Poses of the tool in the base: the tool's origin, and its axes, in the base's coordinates. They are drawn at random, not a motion.
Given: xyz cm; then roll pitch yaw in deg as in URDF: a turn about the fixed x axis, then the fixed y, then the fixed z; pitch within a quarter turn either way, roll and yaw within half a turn.
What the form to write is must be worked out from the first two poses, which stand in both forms.
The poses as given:
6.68, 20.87, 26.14, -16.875, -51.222, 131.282
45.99, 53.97, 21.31, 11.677, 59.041, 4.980
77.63, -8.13, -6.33, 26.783, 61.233, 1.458
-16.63, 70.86, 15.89, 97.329, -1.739, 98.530
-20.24, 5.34, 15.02, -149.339, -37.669, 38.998
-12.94, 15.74, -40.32, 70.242, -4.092, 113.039
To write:
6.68, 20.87, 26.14, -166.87, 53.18, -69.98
45.99, 53.97, 21.31, 6.92, 59.75, -8.57
77.63, -8.13, -6.33, 13.90, 64.56, -28.48
-16.63, 70.86, 15.89, 91.75, 97.33, 8.75
-20.24, 5.34, 15.02, -146.55, 132.91, 83.13
-12.94, 15.74, -40.32, 94.35, 70.29, 21.57

